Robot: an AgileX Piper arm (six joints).
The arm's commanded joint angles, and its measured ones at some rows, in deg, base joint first. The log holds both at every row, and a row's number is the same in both.
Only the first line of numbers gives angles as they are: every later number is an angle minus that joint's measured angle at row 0.
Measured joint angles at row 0: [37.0 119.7 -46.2 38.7 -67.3 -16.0]
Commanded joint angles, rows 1 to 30: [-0.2 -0.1 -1.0 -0.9 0.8 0.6]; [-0.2 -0.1 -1.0 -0.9 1.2 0.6]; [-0.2 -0.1 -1.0 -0.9 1.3 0.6]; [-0.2 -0.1 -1.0 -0.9 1.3 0.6]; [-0.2 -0.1 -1.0 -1.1 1.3 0.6]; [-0.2 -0.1 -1.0 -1.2 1.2 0.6]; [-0.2 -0.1 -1.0 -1.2 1.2 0.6]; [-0.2 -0.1 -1.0 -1.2 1.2 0.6]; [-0.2 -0.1 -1.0 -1.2 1.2 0.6]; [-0.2 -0.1 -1.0 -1.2 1.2 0.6]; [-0.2 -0.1 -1.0 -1.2 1.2 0.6]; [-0.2 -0.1 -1.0 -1.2 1.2 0.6]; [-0.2 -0.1 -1.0 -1.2 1.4 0.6]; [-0.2 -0.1 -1.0 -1.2 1.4 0.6]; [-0.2 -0.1 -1.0 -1.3 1.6 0.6]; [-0.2 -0.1 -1.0 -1.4 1.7 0.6]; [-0.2 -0.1 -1.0 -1.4 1.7 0.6]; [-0.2 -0.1 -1.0 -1.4 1.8 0.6]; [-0.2 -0.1 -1.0 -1.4 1.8 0.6]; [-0.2 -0.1 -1.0 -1.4 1.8 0.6]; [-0.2 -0.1 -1.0 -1.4 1.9 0.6]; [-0.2 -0.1 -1.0 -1.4 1.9 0.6]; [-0.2 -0.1 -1.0 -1.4 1.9 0.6]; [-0.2 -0.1 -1.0 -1.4 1.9 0.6]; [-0.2 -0.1 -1.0 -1.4 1.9 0.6]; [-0.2 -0.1 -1.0 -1.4 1.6 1.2]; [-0.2 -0.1 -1.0 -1.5 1.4 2.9]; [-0.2 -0.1 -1.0 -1.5 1.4 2.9]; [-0.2 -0.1 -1.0 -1.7 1.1 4.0]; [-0.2 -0.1 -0.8 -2.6 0.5 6.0]
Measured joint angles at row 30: [0.0 0.0 -0.2 0.1 1.5 3.0]
